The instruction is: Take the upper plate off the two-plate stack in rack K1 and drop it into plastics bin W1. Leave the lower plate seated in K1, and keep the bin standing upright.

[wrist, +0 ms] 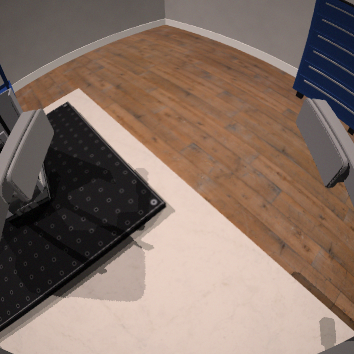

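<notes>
My gripper [175, 147] is open and empty, its two grey fingers standing wide apart at the left and right of the wrist view. Behind the left finger, part of a grey and black stand [45, 193] shows on the black perforated board; the finger hides most of it, and I cannot tell whether it is rack K1. The two-plate stack and the yellow plastics bin W1 do not show in the wrist view.
The black perforated board [95, 200] lies on a pale table [215, 280]. Wooden floor [225, 130] lies beyond the table edge. A blue drawer cabinet [330, 55] stands at the upper right. Part of a blue frame [3, 77] shows at the left edge. Shadows fall on the board and table.
</notes>
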